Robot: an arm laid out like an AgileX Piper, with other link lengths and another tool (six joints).
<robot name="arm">
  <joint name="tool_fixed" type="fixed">
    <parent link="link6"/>
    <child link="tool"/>
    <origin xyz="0.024 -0.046 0.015" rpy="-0.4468 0 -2.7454"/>
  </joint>
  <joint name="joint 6" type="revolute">
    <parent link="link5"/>
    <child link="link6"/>
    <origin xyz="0 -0.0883 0" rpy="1.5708 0 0"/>
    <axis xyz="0 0 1"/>
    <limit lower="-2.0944" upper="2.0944"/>
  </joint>
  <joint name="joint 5" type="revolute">
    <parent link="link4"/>
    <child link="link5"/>
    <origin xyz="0 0 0" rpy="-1.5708 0 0"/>
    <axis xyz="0 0 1"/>
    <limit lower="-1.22" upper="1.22"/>
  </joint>
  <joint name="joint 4" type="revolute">
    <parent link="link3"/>
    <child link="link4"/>
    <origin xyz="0.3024 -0.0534 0" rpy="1.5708 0 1.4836"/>
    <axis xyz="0 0 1"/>
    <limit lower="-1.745" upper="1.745"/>
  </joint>
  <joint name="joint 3" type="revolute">
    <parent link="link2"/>
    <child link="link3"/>
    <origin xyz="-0.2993 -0.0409 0" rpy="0 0 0"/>
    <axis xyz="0 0 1"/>
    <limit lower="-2.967" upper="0"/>
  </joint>
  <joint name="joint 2" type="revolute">
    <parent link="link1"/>
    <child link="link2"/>
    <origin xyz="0 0 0" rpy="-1.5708 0 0"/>
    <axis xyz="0 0 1"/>
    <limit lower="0" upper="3.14"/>
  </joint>
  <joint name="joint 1" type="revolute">
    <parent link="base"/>
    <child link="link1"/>
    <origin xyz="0 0 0.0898" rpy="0 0 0"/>
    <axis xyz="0 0 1"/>
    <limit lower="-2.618" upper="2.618"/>
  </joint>
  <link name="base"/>
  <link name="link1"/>
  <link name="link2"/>
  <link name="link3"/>
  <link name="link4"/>
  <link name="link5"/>
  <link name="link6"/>
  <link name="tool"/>
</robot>
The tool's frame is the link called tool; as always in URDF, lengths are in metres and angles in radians.
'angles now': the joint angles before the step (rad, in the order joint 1, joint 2, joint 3, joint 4, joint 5, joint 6). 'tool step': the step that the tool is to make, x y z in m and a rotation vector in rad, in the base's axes. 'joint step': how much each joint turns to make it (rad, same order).
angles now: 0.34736, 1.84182, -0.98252, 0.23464, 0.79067, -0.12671
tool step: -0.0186, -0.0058, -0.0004, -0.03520, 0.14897, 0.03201
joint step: -0.00006, -0.00005, 0.01989, -0.00674, 0.13675, -0.00517
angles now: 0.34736, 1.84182, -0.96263, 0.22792, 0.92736, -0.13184
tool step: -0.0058, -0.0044, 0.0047, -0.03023, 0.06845, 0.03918
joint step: 0.00008, -0.00383, -0.00019, -0.02686, 0.08195, -0.00800
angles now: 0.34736, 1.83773, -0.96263, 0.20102, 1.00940, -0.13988
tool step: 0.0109, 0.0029, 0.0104, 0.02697, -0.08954, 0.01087
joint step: -0.00002, -0.02720, -0.01849, -0.00218, -0.04588, -0.01642
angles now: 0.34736, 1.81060, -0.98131, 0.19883, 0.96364, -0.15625
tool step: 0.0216, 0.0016, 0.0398, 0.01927, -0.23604, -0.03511
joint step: 0.00012, -0.08972, -0.04508, -0.06522, -0.10347, 0.06302
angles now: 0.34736, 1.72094, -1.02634, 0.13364, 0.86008, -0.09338
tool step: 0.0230, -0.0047, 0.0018, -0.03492, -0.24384, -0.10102
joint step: -0.00001, 0.00667, 0.00063, -0.19074, -0.23126, 0.20710
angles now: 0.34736, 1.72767, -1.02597, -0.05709, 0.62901, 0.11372
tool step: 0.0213, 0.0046, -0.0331, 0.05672, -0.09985, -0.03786
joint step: -0.01234, 0.09496, -0.00184, -0.00272, -0.20539, 0.03954
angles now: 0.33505, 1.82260, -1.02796, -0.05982, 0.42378, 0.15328
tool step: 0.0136, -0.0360, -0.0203, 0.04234, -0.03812, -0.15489
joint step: -0.10513, 0.05412, 0.00017, -0.00341, -0.10145, 0.06340
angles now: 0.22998, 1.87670, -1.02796, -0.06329, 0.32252, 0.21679
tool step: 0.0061, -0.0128, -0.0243, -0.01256, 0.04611, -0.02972
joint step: -0.03474, 0.07643, -0.02151, -0.00154, -0.00729, -0.00402
